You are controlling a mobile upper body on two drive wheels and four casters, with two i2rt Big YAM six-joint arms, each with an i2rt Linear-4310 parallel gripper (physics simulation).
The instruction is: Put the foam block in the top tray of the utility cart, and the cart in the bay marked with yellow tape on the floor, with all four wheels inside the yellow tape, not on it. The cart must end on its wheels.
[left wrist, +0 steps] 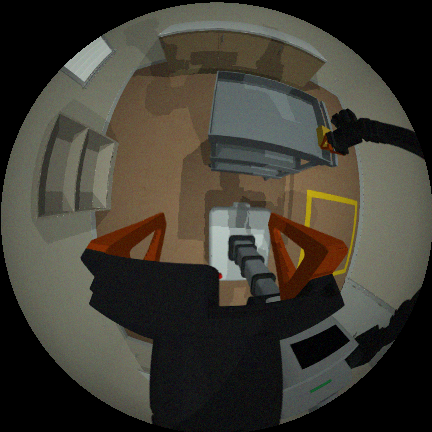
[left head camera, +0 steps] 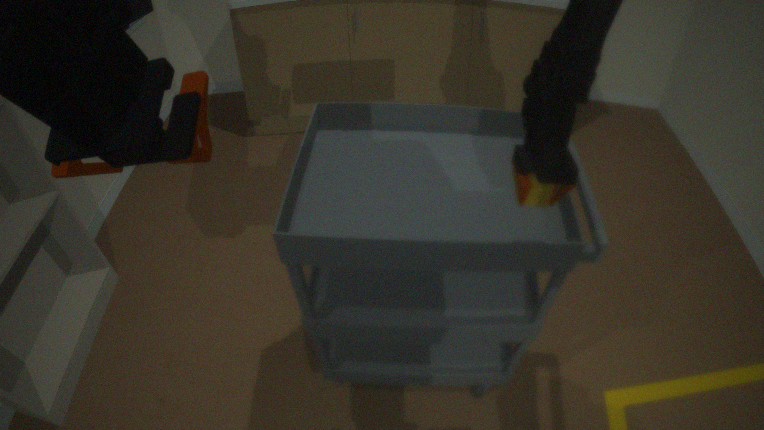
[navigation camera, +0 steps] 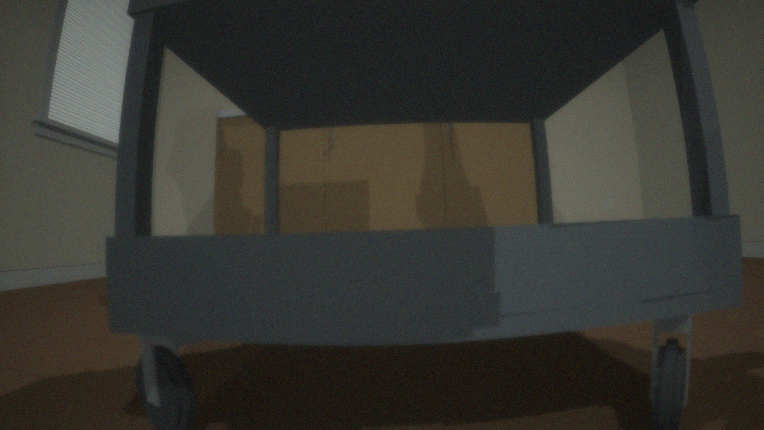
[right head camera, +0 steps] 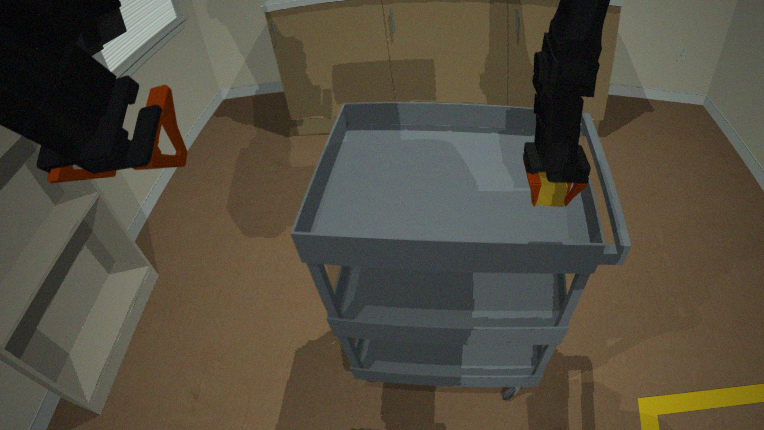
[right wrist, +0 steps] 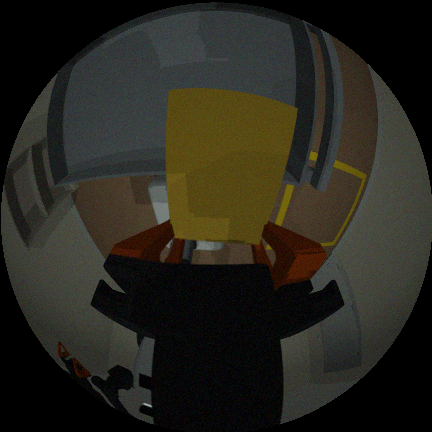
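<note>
The yellow foam block (left head camera: 538, 195) (right head camera: 551, 194) (left wrist: 322, 134) (right wrist: 225, 160) is between the fingers of my right gripper (left wrist: 324, 148) (right wrist: 217, 217), which is shut on it. They are over the handle end of the top tray of the grey utility cart (left head camera: 427, 252) (right head camera: 454, 254) (left wrist: 265, 142) (right wrist: 110, 115) (navigation camera: 320, 288). I cannot tell whether the block touches the tray. The cart stands upright, outside the yellow tape (left head camera: 684, 385) (right head camera: 700, 401) (left wrist: 308, 212) (right wrist: 286, 202), whose bay is toward the lower right. My left gripper (left head camera: 144, 144) (left wrist: 216, 218) is open and empty, left of the cart.
A pale shelf unit (right head camera: 125, 320) (left wrist: 112, 175) stands at the left. Wooden cabinets (left head camera: 299, 42) (right head camera: 331, 42) (left wrist: 195, 47) (navigation camera: 400, 176) stand behind the cart. Two cart wheels (navigation camera: 165, 389) (navigation camera: 669, 379) show near the robot. The white robot base (left wrist: 218, 250) is below.
</note>
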